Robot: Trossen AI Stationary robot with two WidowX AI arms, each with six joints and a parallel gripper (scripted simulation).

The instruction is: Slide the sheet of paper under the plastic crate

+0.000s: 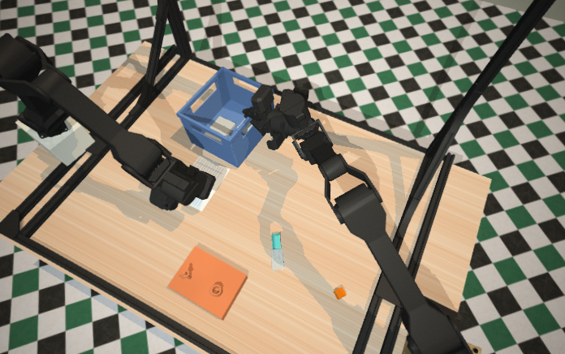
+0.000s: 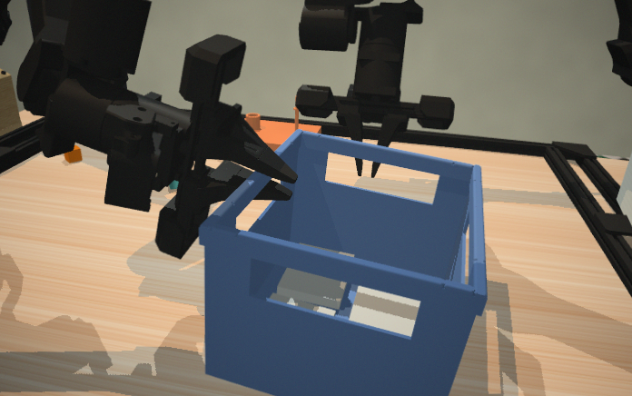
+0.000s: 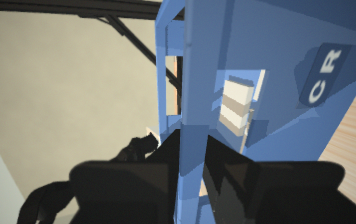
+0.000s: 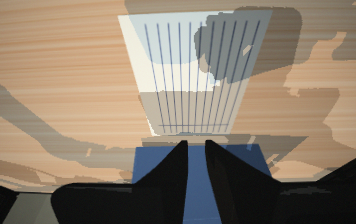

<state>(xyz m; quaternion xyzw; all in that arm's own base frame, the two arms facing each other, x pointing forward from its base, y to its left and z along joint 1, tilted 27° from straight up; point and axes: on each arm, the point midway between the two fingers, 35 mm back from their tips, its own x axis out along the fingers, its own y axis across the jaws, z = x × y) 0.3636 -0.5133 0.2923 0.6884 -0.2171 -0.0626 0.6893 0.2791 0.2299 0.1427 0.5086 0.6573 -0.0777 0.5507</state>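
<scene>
Right now my right hand is 3 cm past the paper and 9 cm above it. The rest, counted from my right hand: blue plastic crate: 22 cm behind, 2 cm to the right, 2 cm below.
</scene>
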